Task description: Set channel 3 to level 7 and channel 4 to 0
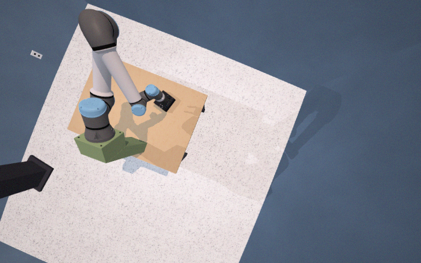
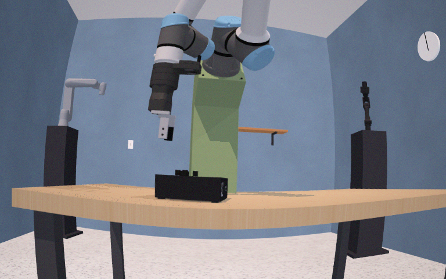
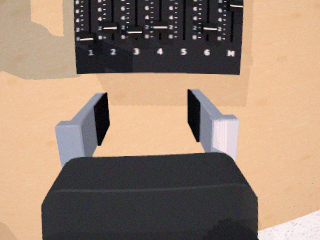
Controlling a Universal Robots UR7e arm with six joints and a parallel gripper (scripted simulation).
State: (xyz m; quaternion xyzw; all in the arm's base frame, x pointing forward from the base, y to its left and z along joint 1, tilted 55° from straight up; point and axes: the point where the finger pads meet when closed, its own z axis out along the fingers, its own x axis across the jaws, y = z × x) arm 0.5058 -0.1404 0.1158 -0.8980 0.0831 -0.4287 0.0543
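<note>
Now: hand 10 mm past the channel 3 cap, 40 mm to the right of it and 90 mm above it. The rest, counted from my hand: channel 6 cap (60 mm ahead, 40 mm to the left, 90 mm below); then channel 4 cap (10 mm ahead, 50 mm to the left, 90 mm below); then channel 2 cap (30 mm behind, 50 mm to the left, 90 mm below).
</note>
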